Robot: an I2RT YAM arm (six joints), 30 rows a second.
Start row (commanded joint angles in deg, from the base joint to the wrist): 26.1, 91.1, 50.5, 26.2, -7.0, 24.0
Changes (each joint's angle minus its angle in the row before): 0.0, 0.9, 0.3, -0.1, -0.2, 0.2; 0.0, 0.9, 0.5, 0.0, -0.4, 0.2; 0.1, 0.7, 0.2, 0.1, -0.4, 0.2; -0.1, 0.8, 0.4, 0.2, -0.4, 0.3; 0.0, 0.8, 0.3, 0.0, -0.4, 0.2; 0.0, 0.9, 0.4, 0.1, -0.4, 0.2; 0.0, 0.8, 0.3, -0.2, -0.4, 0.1; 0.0, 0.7, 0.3, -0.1, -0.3, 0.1; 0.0, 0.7, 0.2, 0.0, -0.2, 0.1; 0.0, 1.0, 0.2, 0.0, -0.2, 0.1
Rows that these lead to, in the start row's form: 26.1, 92.0, 50.8, 26.1, -7.2, 24.2; 26.1, 92.9, 51.3, 26.1, -7.6, 24.4; 26.2, 93.6, 51.5, 26.2, -8.0, 24.6; 26.1, 94.4, 51.9, 26.4, -8.4, 24.9; 26.1, 95.2, 52.2, 26.4, -8.8, 25.1; 26.1, 96.1, 52.6, 26.5, -9.2, 25.3; 26.1, 96.9, 52.9, 26.3, -9.6, 25.4; 26.1, 97.6, 53.2, 26.2, -9.9, 25.5; 26.1, 98.3, 53.4, 26.2, -10.1, 25.6; 26.1, 99.3, 53.6, 26.2, -10.3, 25.7
